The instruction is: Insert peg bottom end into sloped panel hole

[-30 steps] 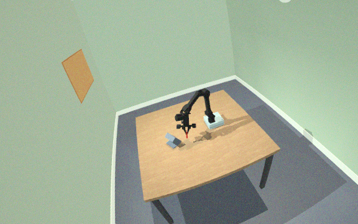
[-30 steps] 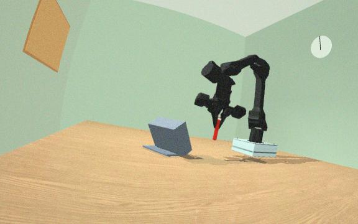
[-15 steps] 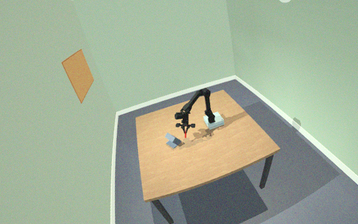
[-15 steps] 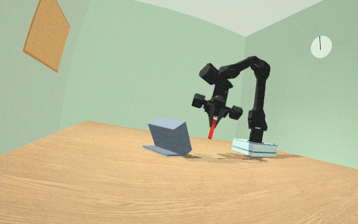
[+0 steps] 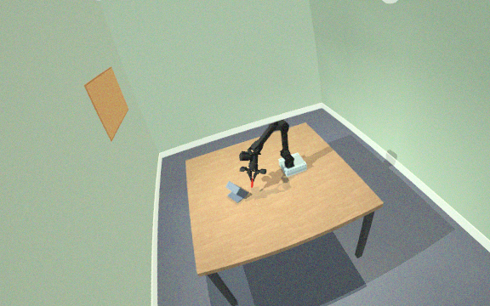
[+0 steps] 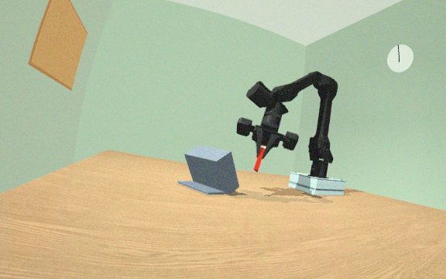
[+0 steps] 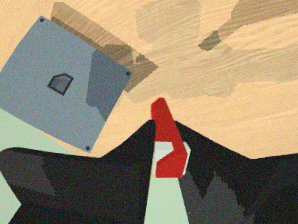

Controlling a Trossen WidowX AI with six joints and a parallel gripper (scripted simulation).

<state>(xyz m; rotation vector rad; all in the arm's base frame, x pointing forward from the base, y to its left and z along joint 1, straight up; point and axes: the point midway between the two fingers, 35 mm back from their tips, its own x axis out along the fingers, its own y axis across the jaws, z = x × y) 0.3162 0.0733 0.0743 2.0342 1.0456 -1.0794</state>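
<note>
Now: gripper tip 120 mm short of the sloped panel, 40 mm to the left of it and 60 mm above it. The rest, counted from my gripper tip: red peg: 10 mm behind, 10 mm to the right, 10 mm above.
</note>
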